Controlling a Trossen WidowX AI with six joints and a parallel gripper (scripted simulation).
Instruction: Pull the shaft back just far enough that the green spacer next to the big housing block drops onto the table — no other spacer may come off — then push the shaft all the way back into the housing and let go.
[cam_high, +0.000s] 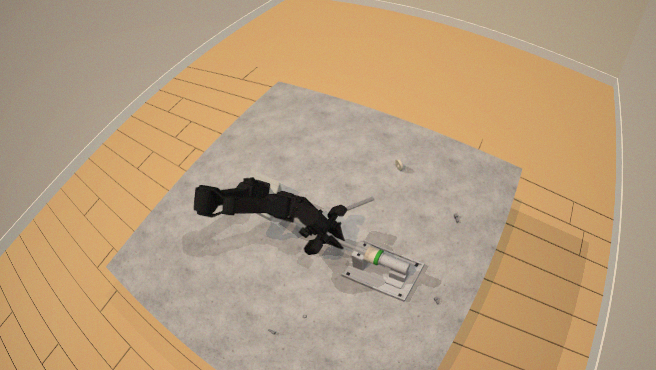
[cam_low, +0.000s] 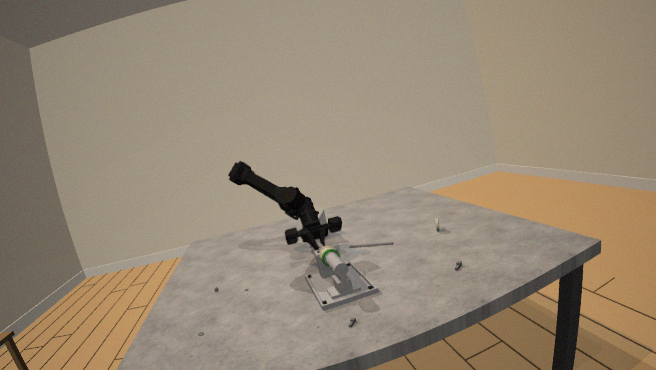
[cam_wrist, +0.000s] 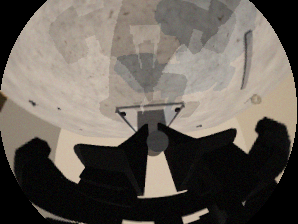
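Now: gripper tip 100 mm short of the beige spacer, 20 mm below it and 10 mm to the left of it. Also, from my gripper tip: thin grey rod (190 mm to the left, 60 mm behind, 50 mm below); shaft (40 mm ahead, 20 mm above); green spacer (120 mm ahead, 20 mm above, 10 mm to the right).
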